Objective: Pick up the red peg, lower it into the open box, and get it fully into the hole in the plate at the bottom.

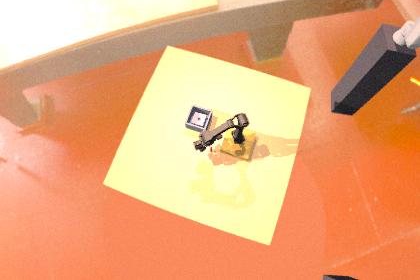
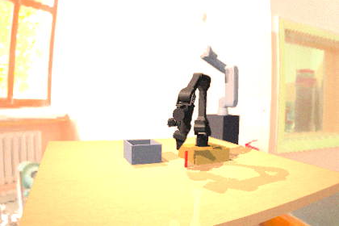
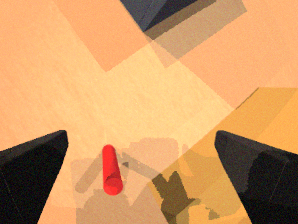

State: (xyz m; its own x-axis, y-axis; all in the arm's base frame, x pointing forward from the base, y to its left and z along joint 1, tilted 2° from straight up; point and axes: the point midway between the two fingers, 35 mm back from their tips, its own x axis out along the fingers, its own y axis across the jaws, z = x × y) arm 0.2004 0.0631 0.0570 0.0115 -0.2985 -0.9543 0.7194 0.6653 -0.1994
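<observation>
Right now my gripper tip is 1 cm past the red peg, 4 cm to the right of it and 6 cm above it. The rest, counted from my gripper tip: plate 11 cm ahead, 17 cm to the right, 5 cm below; then grey box 11 cm ahead, 17 cm to the right, 7 cm below.
</observation>
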